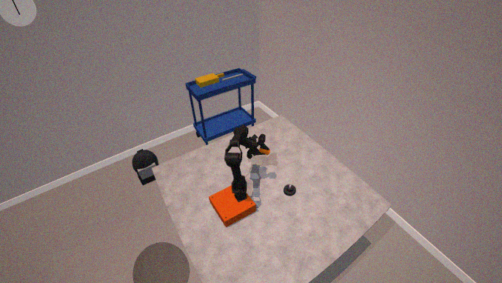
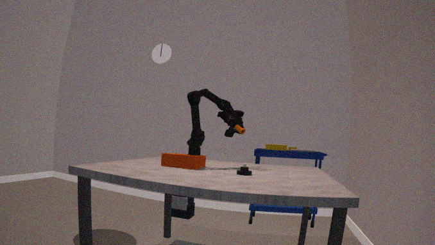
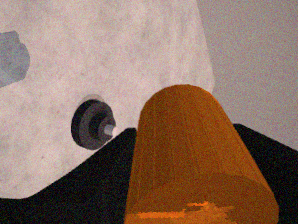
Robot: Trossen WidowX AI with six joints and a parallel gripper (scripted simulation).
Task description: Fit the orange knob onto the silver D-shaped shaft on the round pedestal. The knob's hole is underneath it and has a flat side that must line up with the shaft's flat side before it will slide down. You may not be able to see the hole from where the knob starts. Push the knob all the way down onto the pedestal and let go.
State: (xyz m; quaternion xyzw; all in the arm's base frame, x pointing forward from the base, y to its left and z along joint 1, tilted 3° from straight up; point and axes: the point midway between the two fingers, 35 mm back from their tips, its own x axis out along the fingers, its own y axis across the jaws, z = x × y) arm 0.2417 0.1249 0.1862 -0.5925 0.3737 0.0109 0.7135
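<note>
Now: the orange knob 30 mm behind my gripper tip, 20 mm to the left of it and 20 mm above it. The rest, counted from my gripper tip: pedestal 70 mm ahead, 190 mm to the right, 220 mm below.
</note>
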